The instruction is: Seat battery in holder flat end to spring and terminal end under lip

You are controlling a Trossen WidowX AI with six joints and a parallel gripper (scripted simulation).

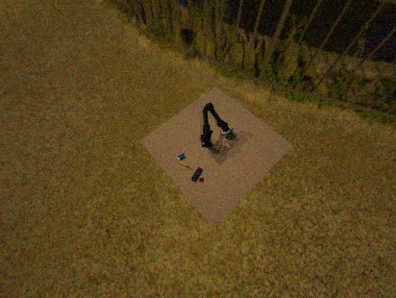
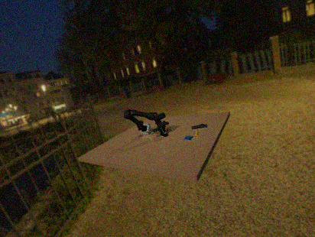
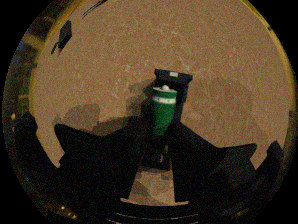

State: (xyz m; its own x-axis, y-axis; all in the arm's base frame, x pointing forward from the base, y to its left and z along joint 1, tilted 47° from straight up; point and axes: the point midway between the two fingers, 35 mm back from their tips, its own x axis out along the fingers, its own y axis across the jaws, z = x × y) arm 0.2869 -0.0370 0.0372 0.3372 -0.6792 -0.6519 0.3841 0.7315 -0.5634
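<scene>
My gripper tip is now 1 cm below the green battery. The rest, counted from my gripper tip: black piece 32 cm ahead, 28 cm to the left, 1 cm below; yellow screwdriver 34 cm ahead, 5 cm to the left.
</scene>
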